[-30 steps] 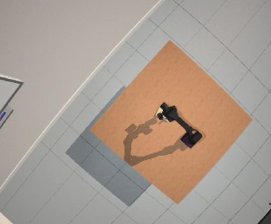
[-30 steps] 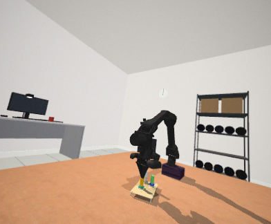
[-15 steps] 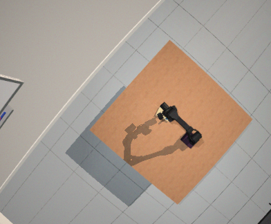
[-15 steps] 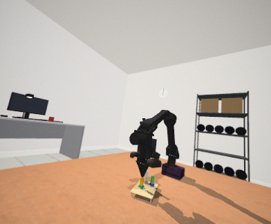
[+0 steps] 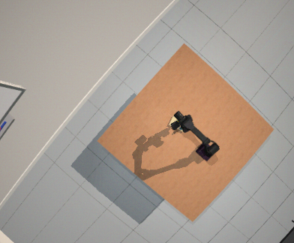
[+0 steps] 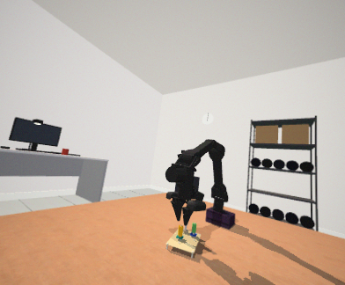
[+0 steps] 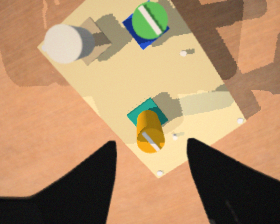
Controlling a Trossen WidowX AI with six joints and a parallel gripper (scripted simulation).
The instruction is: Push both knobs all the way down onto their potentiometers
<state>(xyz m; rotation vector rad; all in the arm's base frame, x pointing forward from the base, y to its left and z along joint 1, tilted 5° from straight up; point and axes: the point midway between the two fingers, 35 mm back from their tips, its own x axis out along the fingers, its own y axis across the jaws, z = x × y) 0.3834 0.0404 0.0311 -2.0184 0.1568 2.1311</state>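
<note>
My gripper tip is 70 mm past the green knob, 10 mm to the right of it and 20 mm above it.
</note>
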